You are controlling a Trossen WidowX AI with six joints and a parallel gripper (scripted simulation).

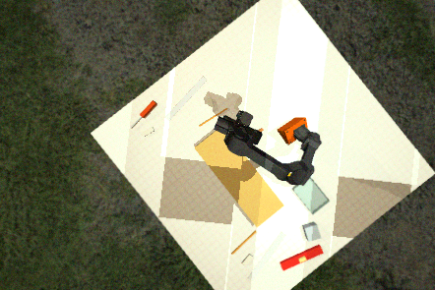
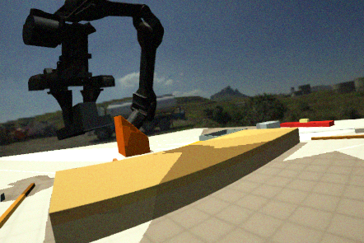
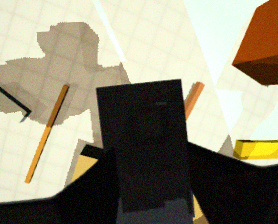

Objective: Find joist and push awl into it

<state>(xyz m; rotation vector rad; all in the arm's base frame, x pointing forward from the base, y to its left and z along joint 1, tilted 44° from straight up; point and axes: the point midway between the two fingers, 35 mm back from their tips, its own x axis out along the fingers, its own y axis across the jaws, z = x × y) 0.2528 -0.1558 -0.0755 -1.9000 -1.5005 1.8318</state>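
My gripper tip is now 10 mm past the stud finder, 10 mm to the left of it and 20 mm below it. Also, from my gripper tip: yellow bar (70 mm behind, 300 mm to the left, 120 mm below); pale teal tray (150 mm behind, 500 mm to the left, 110 mm below); awl (30 mm behind, 80 mm to the left, 120 mm below).
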